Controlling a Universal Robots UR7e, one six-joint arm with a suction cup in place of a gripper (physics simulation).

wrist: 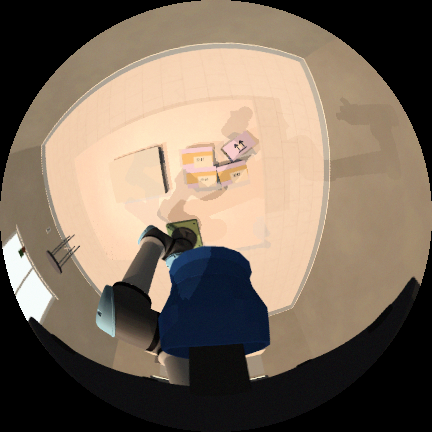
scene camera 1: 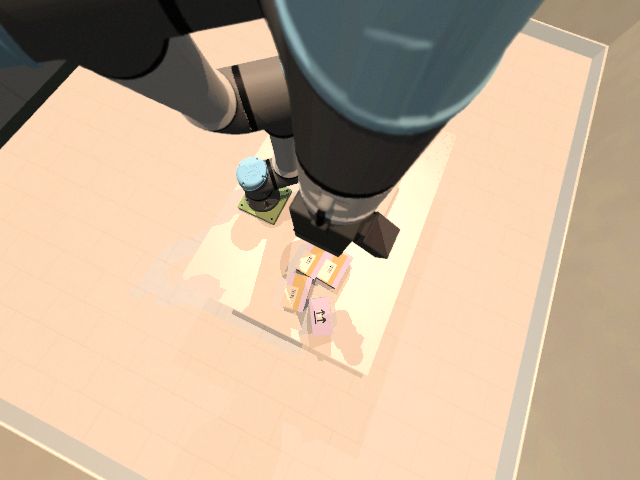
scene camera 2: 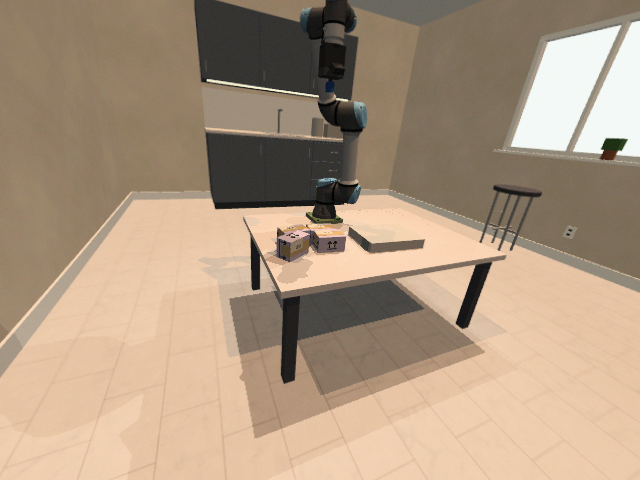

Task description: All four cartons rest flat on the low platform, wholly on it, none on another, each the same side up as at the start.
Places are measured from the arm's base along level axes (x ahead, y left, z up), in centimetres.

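Pixels of known places: end effector, tool point: (wrist: pixel 210 279) (scene camera 2: pixel 329 91); arm's base, origin of the base link: (wrist: pixel 183 238) (scene camera 1: pixel 263 195) (scene camera 2: pixel 324 215).
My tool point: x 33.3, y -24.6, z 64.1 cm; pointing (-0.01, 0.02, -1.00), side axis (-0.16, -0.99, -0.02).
For each thing: its top centre in the pictures, then the offset to it from my tool point. Level surfaces: height alone.
- low grey platform, middle of its top: (wrist: pixel 133 176) (scene camera 2: pixel 385 232) dx +9.2, dy +37.0, dz -61.7 cm
- carton, middle of its top: (scene camera 1: pixel 321 316) (scene camera 2: pixel 293 235) (wrist: pixel 239 144) dx +6.6, dy -16.3, dz -57.4 cm
- table, its level: dz -66.5 cm
Four cartons stand on the table, close together and apart from the low grey platform (scene camera 2: pixel 388 238) (wrist: pixel 140 175). One carton (scene camera 1: pixel 321 316) (scene camera 2: pixel 293 244) (wrist: pixel 239 145) has a pink top with two black arrows and stands angled. Three have orange and pink tops with white labels: one (scene camera 1: pixel 332 269) (scene camera 2: pixel 329 240) (wrist: pixel 198 158) nearest the platform, one (scene camera 1: pixel 310 260) (wrist: pixel 201 178) beside it, and one (scene camera 1: pixel 298 291) (wrist: pixel 233 174) by the arrow carton. In scene camera 2 the rear cartons are partly hidden. My blue suction gripper (scene camera 2: pixel 329 87) (wrist: pixel 210 255) is open, high above the table, holding no carton.
The arm's base on its green plate (scene camera 1: pixel 264 209) (scene camera 2: pixel 324 217) (wrist: pixel 185 232) stands behind the cartons. The arm hides the platform in scene camera 1. The table (scene camera 2: pixel 387 268) has an edge near the arrow carton. A stool (scene camera 2: pixel 516 191) stands off to the right.
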